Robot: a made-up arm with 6 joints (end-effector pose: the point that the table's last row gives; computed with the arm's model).
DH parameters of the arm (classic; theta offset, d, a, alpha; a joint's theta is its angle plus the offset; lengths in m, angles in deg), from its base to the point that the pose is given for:
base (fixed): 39.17 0 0.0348 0
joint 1: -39.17 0.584 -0.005 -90
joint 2: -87.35 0 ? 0
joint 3: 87.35 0.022 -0.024 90
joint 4: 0 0.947 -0.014 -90
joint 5: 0 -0.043 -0.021 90
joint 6: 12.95 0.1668 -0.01 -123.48
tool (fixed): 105.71 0.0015 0 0
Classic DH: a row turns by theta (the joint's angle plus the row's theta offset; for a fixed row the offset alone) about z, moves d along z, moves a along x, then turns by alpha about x.
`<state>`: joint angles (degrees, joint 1 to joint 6).
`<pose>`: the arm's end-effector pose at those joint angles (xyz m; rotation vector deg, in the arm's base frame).
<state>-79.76 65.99 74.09 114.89 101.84 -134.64</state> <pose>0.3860 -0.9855 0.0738 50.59 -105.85 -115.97</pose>
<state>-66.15 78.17 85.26 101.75 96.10 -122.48</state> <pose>0.4868 -0.5766 -0.2439 52.26 -46.72 -128.10</pose>
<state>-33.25 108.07 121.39 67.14 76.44 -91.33</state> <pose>-0.2191 0.3510 -0.1842 0.89 75.40 -84.24</pose>
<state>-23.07 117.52 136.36 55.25 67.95 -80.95</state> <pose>-0.5049 0.3688 0.1447 -23.45 98.98 -54.24</pose>
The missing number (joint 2, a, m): 0.4535
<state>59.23 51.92 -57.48 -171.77 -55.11 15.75</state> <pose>0.1526 0.4132 1.8722 -14.78 136.44 -41.29</pose>
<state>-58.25 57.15 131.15 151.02 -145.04 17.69</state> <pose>0.1515 -0.1369 0.0373 96.41 55.15 -22.78</pose>
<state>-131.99 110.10 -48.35 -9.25 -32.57 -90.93</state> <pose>-0.8290 -0.9425 1.0492 153.86 54.39 -33.58</pose>
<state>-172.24 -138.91 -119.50 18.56 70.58 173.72</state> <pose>-0.6126 -0.0908 -0.0660 -68.44 -42.34 -63.51</pose>
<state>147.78 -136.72 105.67 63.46 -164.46 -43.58</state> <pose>0.6620 -0.3524 0.9338 94.20 -62.51 132.77</pose>
